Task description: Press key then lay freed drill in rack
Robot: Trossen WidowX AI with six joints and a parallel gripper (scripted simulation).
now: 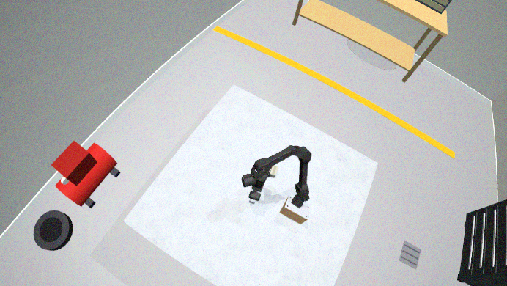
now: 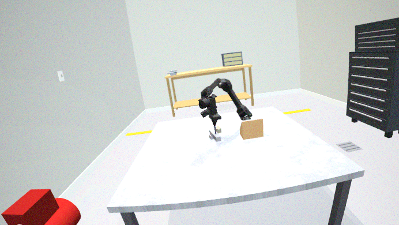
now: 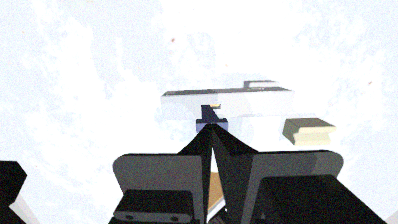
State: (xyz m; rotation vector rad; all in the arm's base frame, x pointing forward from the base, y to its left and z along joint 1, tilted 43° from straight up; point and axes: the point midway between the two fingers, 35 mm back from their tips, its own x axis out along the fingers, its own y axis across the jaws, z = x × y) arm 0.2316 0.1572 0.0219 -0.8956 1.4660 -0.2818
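The dark blue piece is 30 mm below my gripper tip. Round my gripper tip: rack block (210 mm to the right, 110 mm below); then grey fixture (90 mm below, 30 mm to the right, 10 mm ahead).
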